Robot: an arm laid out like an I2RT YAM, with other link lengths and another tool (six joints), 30 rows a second.
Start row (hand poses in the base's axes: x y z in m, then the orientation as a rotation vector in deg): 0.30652, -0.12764, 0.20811, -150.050, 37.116, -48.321
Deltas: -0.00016, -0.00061, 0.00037, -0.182, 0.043, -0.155; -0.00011, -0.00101, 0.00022, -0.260, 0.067, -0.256; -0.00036, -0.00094, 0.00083, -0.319, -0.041, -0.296; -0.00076, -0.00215, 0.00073, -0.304, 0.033, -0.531; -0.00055, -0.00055, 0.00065, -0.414, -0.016, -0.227; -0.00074, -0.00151, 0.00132, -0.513, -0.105, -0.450; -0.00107, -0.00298, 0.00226, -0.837, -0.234, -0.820; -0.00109, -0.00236, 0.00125, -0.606, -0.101, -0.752; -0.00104, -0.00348, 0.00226, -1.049, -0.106, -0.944; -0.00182, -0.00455, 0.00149, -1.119, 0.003, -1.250; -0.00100, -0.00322, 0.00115, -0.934, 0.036, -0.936; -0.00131, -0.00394, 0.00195, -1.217, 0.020, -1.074; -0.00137, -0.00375, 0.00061, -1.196, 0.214, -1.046; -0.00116, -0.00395, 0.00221, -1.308, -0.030, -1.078; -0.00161, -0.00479, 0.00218, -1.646, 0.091, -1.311; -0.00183, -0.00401, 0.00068, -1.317, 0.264, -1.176; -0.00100, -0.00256, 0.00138, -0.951, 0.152, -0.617
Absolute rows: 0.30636, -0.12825, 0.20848, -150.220, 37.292, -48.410; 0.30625, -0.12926, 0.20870, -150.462, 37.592, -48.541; 0.30589, -0.13020, 0.20953, -150.688, 37.905, -48.852; 0.30513, -0.13235, 0.21026, -150.916, 38.564, -49.128; 0.30458, -0.13290, 0.21091, -151.246, 38.766, -49.443; 0.30384, -0.13441, 0.21223, -151.582, 39.228, -49.988; 0.30277, -0.13739, 0.21449, -152.075, 40.089, -50.984; 0.30168, -0.13975, 0.21574, -152.449, 40.952, -51.663; 0.30064, -0.14323, 0.21800, -153.174, 41.970, -52.664; 0.29882, -0.14778, 0.21949, -153.979, 43.432, -53.649; 0.29782, -0.15100, 0.22064, -154.676, 44.517, -54.407; 0.29651, -0.15494, 0.22259, -155.574, 45.729, -55.402; 0.29514, -0.15869, 0.22320, -156.583, 46.951, -56.133; 0.29398, -0.16264, 0.22541, -157.496, 48.162, -57.265; 0.29237, -0.16743, 0.22759, -158.728, 49.653, -58.525; 0.29054, -0.17144, 0.22827, -159.824, 51.072, -59.310; 0.28954, -0.17400, 0.22965, -160.616, 51.754, -59.898
